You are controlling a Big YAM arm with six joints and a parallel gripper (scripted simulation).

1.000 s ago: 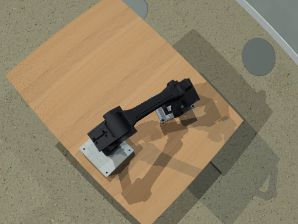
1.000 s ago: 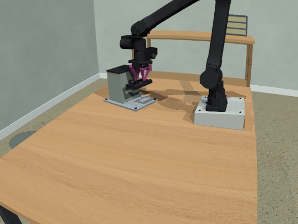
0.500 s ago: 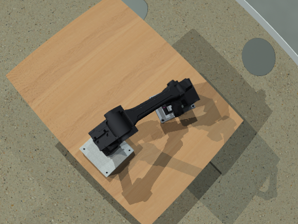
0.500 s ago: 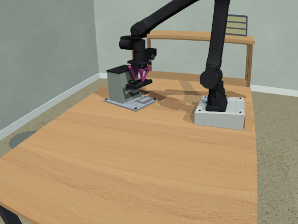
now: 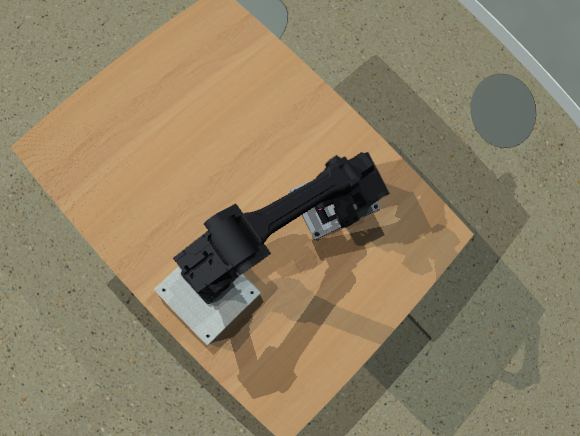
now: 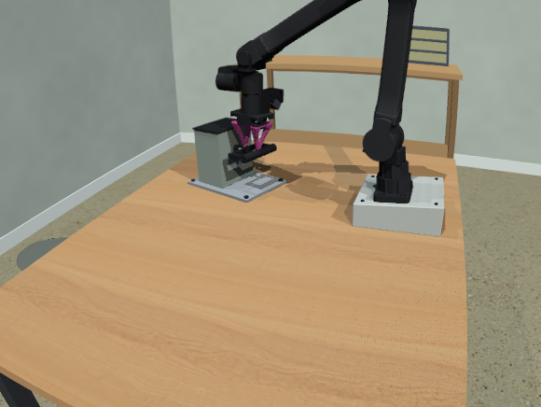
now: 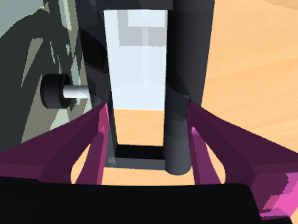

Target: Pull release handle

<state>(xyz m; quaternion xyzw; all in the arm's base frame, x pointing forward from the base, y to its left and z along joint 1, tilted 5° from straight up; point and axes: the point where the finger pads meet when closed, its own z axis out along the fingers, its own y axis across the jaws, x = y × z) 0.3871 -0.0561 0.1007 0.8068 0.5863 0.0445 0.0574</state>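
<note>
My hand is 3 cm short of the release handle grip, 1 cm to the left of it and 2 cm above it. Round my hand: grey baseplate 7 cm ahead, 3 cm to the right, 12 cm below.
</note>
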